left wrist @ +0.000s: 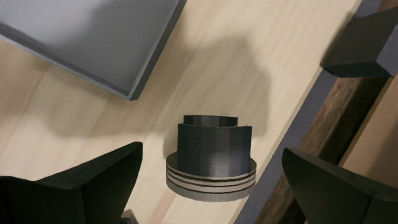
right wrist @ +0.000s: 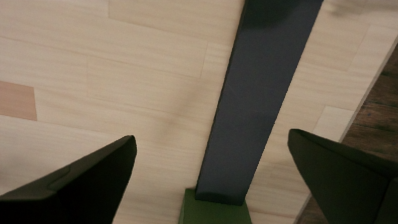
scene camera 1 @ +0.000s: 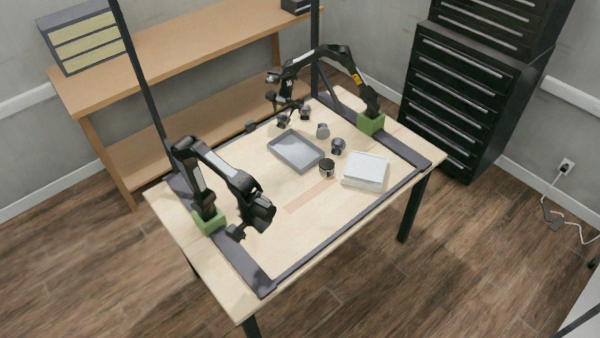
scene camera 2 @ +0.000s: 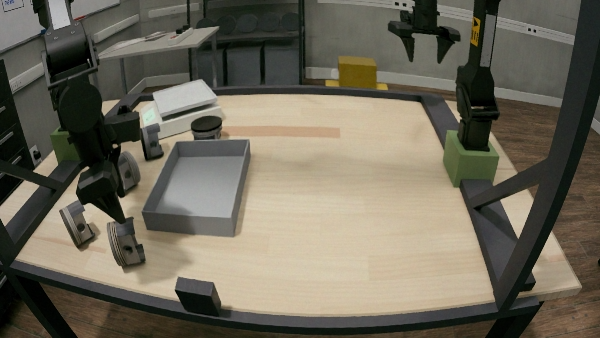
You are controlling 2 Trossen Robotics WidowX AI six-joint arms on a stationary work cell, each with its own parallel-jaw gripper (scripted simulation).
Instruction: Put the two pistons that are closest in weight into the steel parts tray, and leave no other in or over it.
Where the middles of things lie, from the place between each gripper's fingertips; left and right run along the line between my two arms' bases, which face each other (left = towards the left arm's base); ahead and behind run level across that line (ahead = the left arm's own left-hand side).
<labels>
I see my left gripper 490 mm short of the grey pan (scene camera 2: 170,100), 80 mm to the right of it and 70 mm above it. Also, from my left hand: white scale (scene camera 2: 179,122): 490 mm ahead, 90 mm to the left, 90 mm below; steel parts tray (scene camera 2: 199,178): 180 mm ahead, 110 mm below, 70 mm to the right.
My right hand is 340 mm past the steel parts tray, 450 mm to the right of it and 190 mm above it. The rest, counted from my right hand: white scale 30 mm behind, 610 mm to the left, 160 mm below; then grey pan 30 mm behind, 600 mm to the left, 140 mm below.
</labels>
